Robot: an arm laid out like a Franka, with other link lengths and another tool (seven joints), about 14 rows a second.
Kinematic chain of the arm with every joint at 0, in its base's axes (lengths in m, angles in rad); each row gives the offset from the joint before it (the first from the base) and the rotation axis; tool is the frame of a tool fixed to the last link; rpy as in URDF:
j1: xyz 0 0 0.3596 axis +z
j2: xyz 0 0 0 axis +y
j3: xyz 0 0 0.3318 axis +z
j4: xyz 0.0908 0 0 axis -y
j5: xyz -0.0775 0 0.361 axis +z
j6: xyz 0 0 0 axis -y
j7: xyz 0.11 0 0 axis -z
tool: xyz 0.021 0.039 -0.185 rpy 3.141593 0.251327 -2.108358
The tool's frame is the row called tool.
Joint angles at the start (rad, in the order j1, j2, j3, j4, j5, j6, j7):
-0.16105 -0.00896 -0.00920 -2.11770 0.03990 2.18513 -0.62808
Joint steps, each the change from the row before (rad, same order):
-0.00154 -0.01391 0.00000 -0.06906 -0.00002 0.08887 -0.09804
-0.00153 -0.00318 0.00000 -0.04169 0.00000 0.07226 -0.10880
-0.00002 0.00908 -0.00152 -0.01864 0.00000 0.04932 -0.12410
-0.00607 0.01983 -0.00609 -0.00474 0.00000 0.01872 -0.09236
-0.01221 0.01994 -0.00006 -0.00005 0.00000 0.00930 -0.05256
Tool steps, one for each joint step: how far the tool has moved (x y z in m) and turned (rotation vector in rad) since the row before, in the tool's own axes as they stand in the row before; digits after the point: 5 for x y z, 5 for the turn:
0.00521 0.01115 0.01260 0.00869 0.00607 -0.10007
0.00394 0.00673 0.00799 0.00515 0.00931 -0.11090
0.00419 0.00453 0.00696 -0.01100 0.00865 -0.12294
0.00932 0.00648 0.00855 -0.02581 0.00015 -0.07570
0.00859 0.00532 0.00776 -0.01989 -0.00288 -0.03616

